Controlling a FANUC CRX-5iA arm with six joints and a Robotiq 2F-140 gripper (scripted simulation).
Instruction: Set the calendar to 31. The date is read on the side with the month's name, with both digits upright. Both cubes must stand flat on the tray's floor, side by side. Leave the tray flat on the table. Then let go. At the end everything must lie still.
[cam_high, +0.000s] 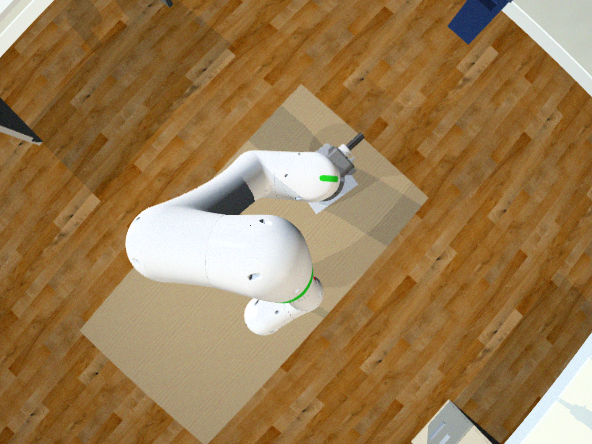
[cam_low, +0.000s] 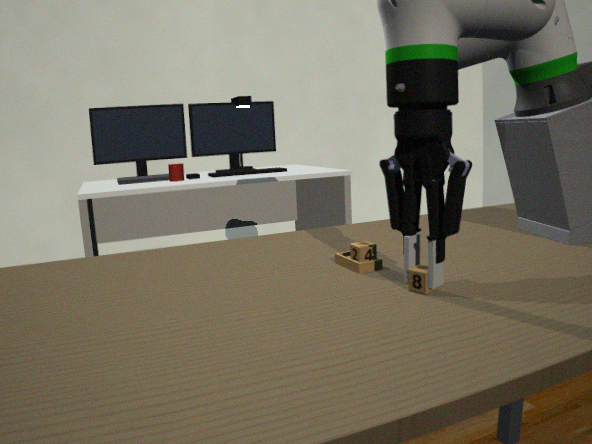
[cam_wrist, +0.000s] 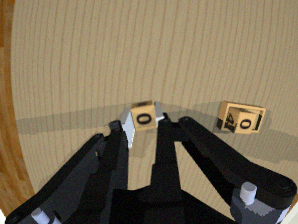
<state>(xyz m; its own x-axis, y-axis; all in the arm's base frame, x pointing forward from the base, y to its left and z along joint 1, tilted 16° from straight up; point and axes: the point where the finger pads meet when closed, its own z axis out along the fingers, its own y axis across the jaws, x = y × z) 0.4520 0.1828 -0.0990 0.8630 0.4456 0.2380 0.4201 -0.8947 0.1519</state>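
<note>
My hand is 30 mm short of the small wooden tray, 160 mm to the left of it and 30 mm above it. Round my hand: wooden number cube: 30 mm below.
</note>
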